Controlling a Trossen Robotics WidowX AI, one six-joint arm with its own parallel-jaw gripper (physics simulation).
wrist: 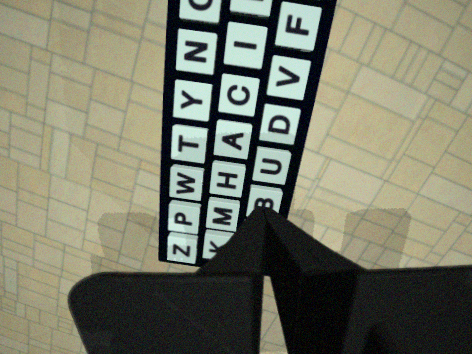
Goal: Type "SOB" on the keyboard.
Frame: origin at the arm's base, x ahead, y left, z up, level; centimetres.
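Seen in the pictures: gripper, fingertip midpoint: [262,218].
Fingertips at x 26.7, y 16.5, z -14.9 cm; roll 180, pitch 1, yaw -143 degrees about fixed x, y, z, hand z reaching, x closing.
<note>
Offsets run from my fingertips to a thing's top centre. "spot": to the spot under its first point. Level surfaces: height alone.
The black keyboard {dx +4.2, dy -4.0, dz -1.9 cm} [164,150] runs from the top of the wrist view to its lower middle, with white letter keys turned sideways in three rows. My gripper [262,218] is shut and empty, its fingertips over the lower part of the B key {dx -0.3, dy +0.1, dz -1.9 cm} [264,198]. Whether the tips touch the key I cannot tell. The U key {dx +0.6, dy -1.8, dz -1.9 cm} [271,166] and the D key {dx +1.6, dy -3.6, dz -1.9 cm} [280,124] lie above it in the view. The M key {dx +1.1, dy +2.0, dz -1.9 cm} [223,214] is to the left of the tips. The S key does not show. The O key is not clearly seen; a partly cut-off key {spot: dx +7.2, dy -5.5, dz -1.9 cm} [200,7] is at the top edge.
The Z key {dx +1.7, dy +5.2, dz -1.9 cm} [182,248] and the P key {dx +2.7, dy +3.4, dz -1.9 cm} [184,218] are at the keyboard's lower left corner. The K key {dx +0.1, dy +3.8, dz -1.9 cm} [215,245] is partly hidden by the left finger. The tan tiled surface {dz -3.6 cm} [390,120] surrounds the keyboard, with gripper shadows on both sides.
</note>
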